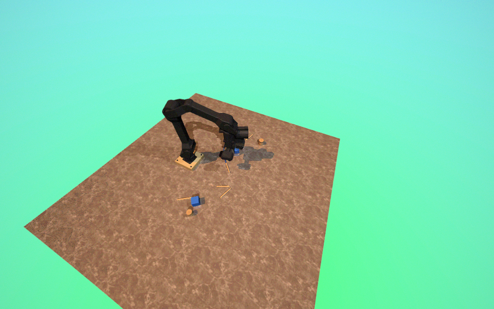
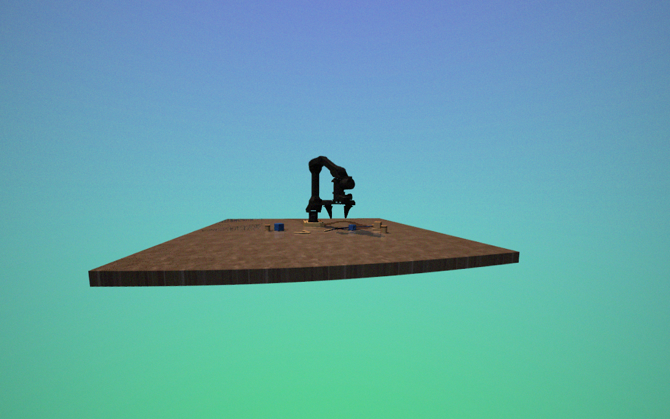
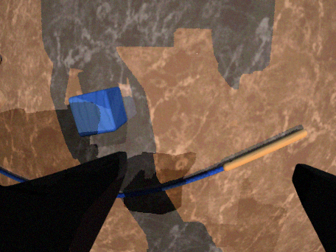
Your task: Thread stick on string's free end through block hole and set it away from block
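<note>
Right now my gripper tip is 80 mm to the right of the blue block, 50 mm above it and 20 mm past it. Also, from my gripper tip: round wooden button: 250 mm to the left, 150 mm behind, 60 mm below; then small wooden cylinder: 230 mm to the left, 90 mm ahead, 50 mm below.
</note>
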